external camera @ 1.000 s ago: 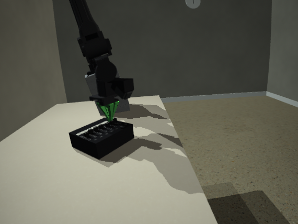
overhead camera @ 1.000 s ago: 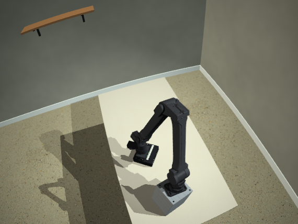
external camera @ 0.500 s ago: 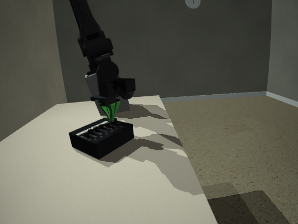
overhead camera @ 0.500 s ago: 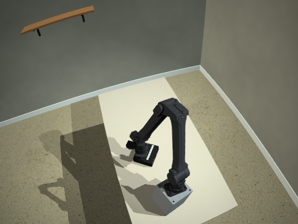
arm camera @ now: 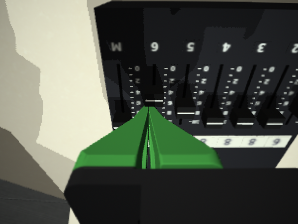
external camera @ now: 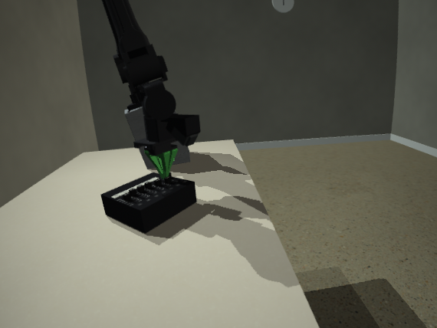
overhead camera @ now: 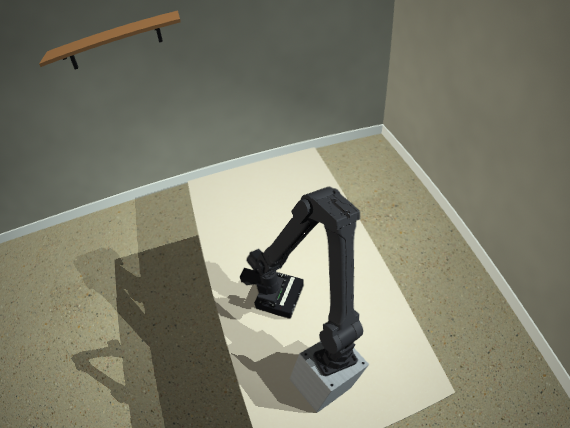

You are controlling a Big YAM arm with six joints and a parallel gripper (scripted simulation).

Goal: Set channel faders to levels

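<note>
My gripper is now 2 cm past the master fader cap and 1 cm to the right of it. Also, from my hand: channel 2 fader (7 cm to the right, 6 cm ahead); then channel 1 fader cap (8 cm to the right, 8 cm ahead).
</note>
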